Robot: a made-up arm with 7 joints. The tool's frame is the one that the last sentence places.
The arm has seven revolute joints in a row. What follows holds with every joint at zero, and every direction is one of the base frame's. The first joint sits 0.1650 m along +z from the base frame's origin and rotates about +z. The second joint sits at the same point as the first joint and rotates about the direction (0, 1, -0.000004). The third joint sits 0.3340 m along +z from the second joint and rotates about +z. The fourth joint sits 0.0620 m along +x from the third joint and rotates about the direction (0, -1, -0.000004). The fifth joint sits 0.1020 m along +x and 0.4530 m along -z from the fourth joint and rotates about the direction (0, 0.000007, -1). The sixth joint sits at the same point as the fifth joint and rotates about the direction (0, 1, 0.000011). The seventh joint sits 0.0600 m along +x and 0.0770 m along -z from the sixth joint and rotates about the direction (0, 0.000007, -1). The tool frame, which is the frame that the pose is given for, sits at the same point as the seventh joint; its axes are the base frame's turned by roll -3.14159, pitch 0.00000 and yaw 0.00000 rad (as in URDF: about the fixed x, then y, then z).
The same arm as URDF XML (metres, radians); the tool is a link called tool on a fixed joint. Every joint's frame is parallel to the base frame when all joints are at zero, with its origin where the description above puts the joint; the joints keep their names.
<robot name="arm">
  <link name="base_link"/>
  <link name="link1"/>
  <link name="link2"/>
  <link name="link3"/>
  <link name="link4"/>
  <link name="link5"/>
  <link name="link6"/>
  <link name="link7"/>
  <link name="tool"/>
  <joint name="joint 1" type="continuous">
    <parent link="base_link"/>
    <child link="link1"/>
    <origin xyz="0 0 0.165"/>
    <axis xyz="0 0 1"/>
  </joint>
  <joint name="joint 2" type="continuous">
    <parent link="link1"/>
    <child link="link2"/>
    <origin xyz="0 0 0"/>
    <axis xyz="0 1 0"/>
  </joint>
  <joint name="joint 3" type="continuous">
    <parent link="link2"/>
    <child link="link3"/>
    <origin xyz="0 0 0.334"/>
    <axis xyz="0 0 1"/>
  </joint>
  <joint name="joint 4" type="continuous">
    <parent link="link3"/>
    <child link="link4"/>
    <origin xyz="0.062 0 0"/>
    <axis xyz="0 -1 0"/>
  </joint>
  <joint name="joint 5" type="continuous">
    <parent link="link4"/>
    <child link="link5"/>
    <origin xyz="0.102 0 -0.453"/>
    <axis xyz="0 0 -1"/>
  </joint>
  <joint name="joint 6" type="continuous">
    <parent link="link5"/>
    <child link="link6"/>
    <origin xyz="0 0 0"/>
    <axis xyz="0 1 0"/>
  </joint>
  <joint name="joint 7" type="continuous">
    <parent link="link6"/>
    <child link="link7"/>
    <origin xyz="0.06 0 -0.077"/>
    <axis xyz="0 0 -1"/>
  </joint>
  <joint name="tool_fixed" type="fixed">
    <parent link="link7"/>
    <child link="tool"/>
    <origin xyz="0 0 0" rpy="-3.1416 0 0"/>
  </joint>
</robot>

